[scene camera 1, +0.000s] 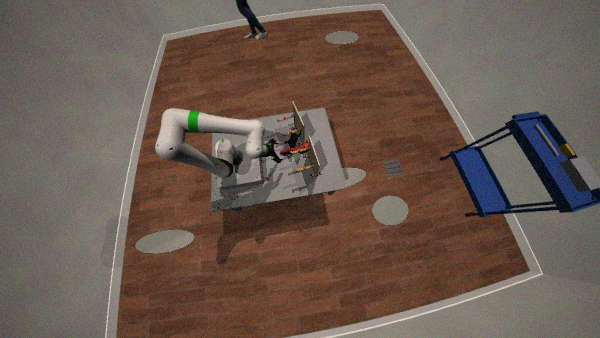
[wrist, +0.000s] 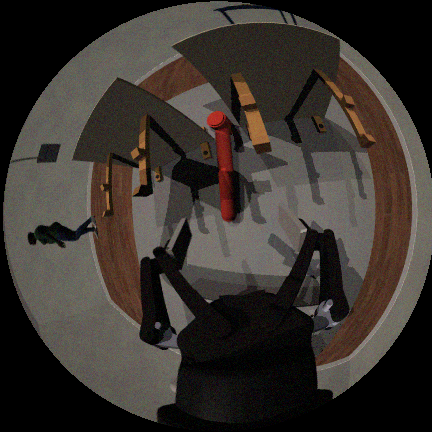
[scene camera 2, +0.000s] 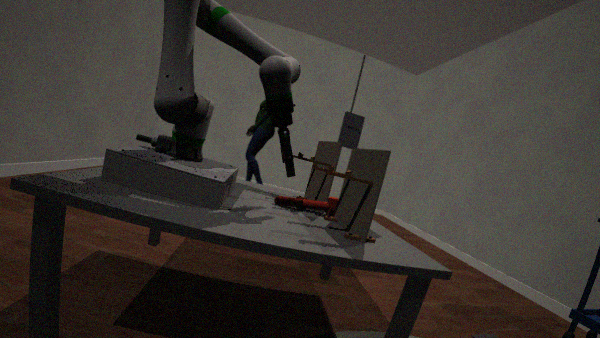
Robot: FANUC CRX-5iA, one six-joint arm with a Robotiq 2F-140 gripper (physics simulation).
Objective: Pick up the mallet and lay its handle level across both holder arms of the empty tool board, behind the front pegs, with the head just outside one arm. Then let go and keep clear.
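Where they show: gripper, fingertip midpoint: [scene camera 1: 280,151] [wrist: 233,219] [scene camera 2: 288,168]; arm's base, link origin: [scene camera 1: 234,157] [scene camera 2: 183,156].
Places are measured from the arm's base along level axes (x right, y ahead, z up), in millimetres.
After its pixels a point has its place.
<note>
A red mallet [scene camera 1: 295,149] @[x 78, y 536, z -56 mm] [scene camera 2: 307,203] @[x 84, y 526, z -67 mm] [wrist: 226,155] @[x 81, y 544, z -56 mm] lies on the table [scene camera 2: 250,226] @[x 370, y 265, z -103 mm], its head toward the boards and its handle toward the robot. My gripper [scene camera 1: 278,151] @[x 105, y 403, z 57 mm] [scene camera 2: 291,175] @[x 105, y 403, z 57 mm] [wrist: 233,219] @[x 105, y 403, z 57 mm] is open and empty, above the table near the handle end; in the wrist view its fingers stand apart, left and right of the handle's line. Two upright boards stand behind: one on the wrist view's left [scene camera 2: 325,155] @[x -83, y 622, z 153 mm] [wrist: 115,120] @[x -42, y 623, z 160 mm], one on its right [scene camera 2: 370,170] @[x 303, y 630, z 129 mm] [wrist: 280,60] @[x 259, y 633, z 109 mm]. Each has two wooden holder arms with pegs, such as the left board's inner arm [wrist: 144,155] @[x 5, y 525, z 114 mm] and the right board's inner arm [wrist: 255,122] @[x 169, y 513, z 93 mm]. No tool shows on either pair.
The arm's grey base block [scene camera 1: 250,172] @[x 178, y 101, z -10 mm] [scene camera 2: 170,175] @[x 251, y 15, z -35 mm] sits on the table behind the gripper. The inner holder arms stick out on both sides of the mallet. A person [scene camera 1: 254,22] [scene camera 2: 261,137] [wrist: 62,233] is on the floor beyond the table. A blue cart [scene camera 1: 482,182] stands far right.
</note>
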